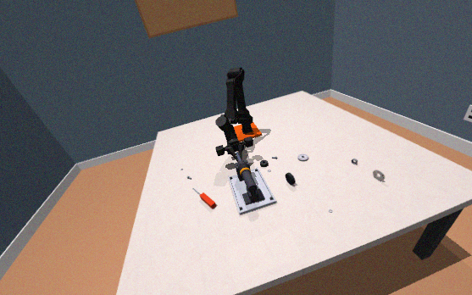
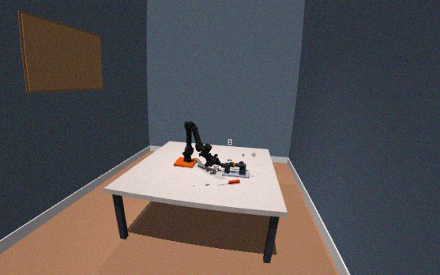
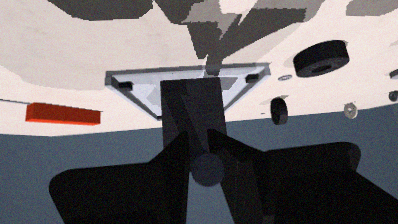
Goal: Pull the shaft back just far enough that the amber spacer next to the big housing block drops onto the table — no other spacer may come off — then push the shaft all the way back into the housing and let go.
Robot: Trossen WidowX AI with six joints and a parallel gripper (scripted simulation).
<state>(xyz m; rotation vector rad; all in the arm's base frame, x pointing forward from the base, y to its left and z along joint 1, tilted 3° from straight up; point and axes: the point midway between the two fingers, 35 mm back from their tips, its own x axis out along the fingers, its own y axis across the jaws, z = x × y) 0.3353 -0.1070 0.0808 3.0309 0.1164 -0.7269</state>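
Now: gripper tip 50 mm short of the shaft and 20 mm below it. The rest, counted from my gripper tip: amber spacer 110 mm ahead, 20 mm above, 10 mm to the left.
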